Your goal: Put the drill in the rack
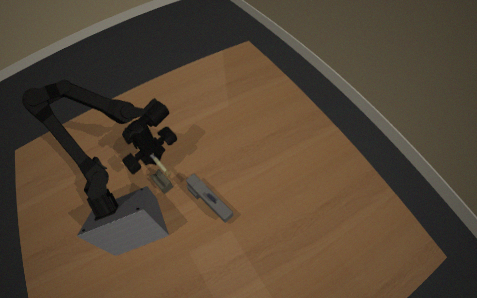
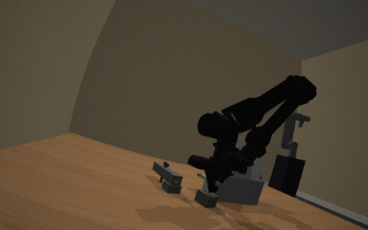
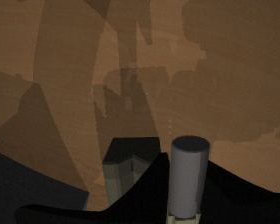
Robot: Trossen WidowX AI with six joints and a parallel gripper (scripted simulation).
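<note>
The cylindrical drill is 4 cm to the right of my gripper tip, 3 cm above it and 1 cm ahead of it. Round my gripper tip: long grey block (18 cm to the right, 12 cm ahead, 2 cm below); blue key (20 cm to the right, 13 cm ahead, 1 cm below); olive-grey rack (5 cm to the right, 4 cm below, 1 cm behind).
</note>
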